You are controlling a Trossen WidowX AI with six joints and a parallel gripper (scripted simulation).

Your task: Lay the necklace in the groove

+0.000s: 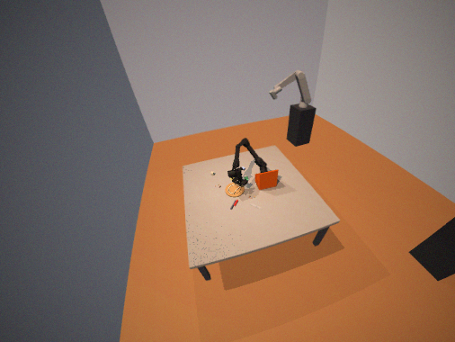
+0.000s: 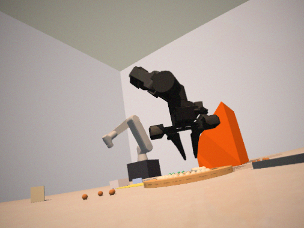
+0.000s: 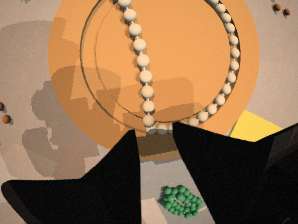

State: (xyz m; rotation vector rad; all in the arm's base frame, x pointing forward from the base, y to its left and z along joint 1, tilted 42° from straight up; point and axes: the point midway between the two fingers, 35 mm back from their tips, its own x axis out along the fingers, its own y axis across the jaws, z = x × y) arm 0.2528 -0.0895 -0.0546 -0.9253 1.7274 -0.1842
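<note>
Now: gripper tip 5 cm short of the round wooden bead board and 4 cm above it. The rest, counted from my gripper tip: tan cube (22 cm ahead, 33 cm to the right, 3 cm below); yellow flat piece (17 cm to the right, 4 cm below); red-handled tool (11 cm ahead, 18 cm to the left, 4 cm below).
</note>
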